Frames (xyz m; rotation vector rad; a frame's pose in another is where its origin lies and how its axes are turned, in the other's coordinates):
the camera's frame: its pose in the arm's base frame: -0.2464 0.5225 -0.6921 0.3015 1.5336 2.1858
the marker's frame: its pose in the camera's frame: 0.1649 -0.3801 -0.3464 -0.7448 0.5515 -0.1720
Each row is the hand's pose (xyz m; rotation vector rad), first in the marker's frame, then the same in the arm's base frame.
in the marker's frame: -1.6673 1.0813 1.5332 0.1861 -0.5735 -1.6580
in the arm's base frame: -0.0526 0.2064 1.2869 -0.2375 0.0815 1.0619
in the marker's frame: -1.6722 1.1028 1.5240 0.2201 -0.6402 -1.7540
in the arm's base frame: -0.0544 0.1831 1.2922 -0.1784 0.0572 0.9593
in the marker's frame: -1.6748 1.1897 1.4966 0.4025 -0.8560 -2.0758
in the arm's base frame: -0.0794 0.0977 1.3117 0.0122 0.0229 0.5851
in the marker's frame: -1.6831 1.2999 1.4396 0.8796 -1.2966 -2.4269
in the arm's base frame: -0.0992 -0.0246 1.3227 0.3864 0.0838 0.0125
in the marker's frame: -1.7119 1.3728 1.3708 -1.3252 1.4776 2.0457
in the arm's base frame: -0.0819 -0.1274 1.3197 0.7883 0.2693 -0.5223
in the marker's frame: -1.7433 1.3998 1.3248 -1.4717 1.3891 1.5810
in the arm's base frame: -0.0509 -0.1808 1.3146 1.0064 0.4346 -0.8268
